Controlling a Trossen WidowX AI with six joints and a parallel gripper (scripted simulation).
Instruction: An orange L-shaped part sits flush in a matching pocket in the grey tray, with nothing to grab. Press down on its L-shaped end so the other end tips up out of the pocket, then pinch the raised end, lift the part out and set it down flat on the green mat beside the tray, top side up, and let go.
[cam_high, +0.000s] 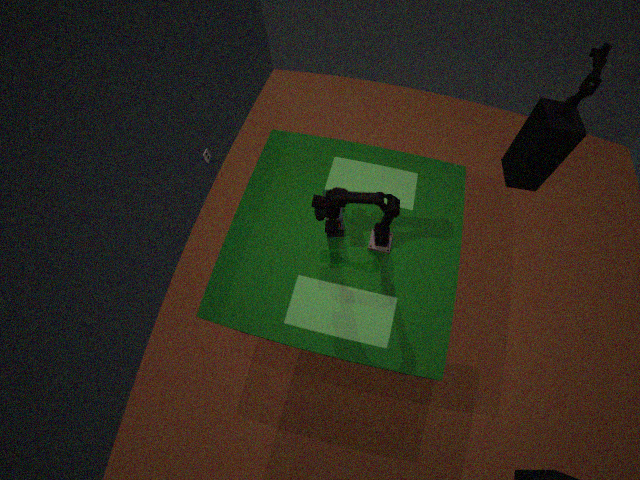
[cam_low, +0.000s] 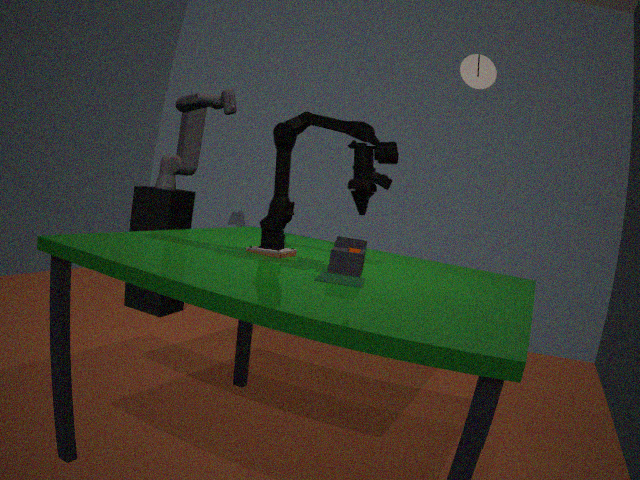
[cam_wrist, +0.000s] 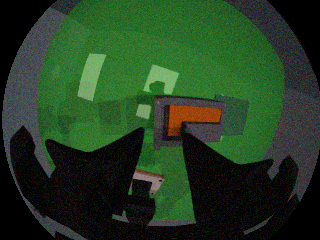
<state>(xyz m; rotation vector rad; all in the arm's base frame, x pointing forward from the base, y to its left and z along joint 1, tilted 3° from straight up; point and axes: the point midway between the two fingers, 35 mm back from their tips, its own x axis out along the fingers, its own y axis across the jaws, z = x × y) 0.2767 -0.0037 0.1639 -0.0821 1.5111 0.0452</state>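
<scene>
My gripper tip is 1 cm past the orange L-shaped part, 6 cm to the left of it and 11 cm above it. The rest, counted from my gripper tip: green mat: 2 cm ahead, 22 cm to the right, 18 cm below.
</scene>
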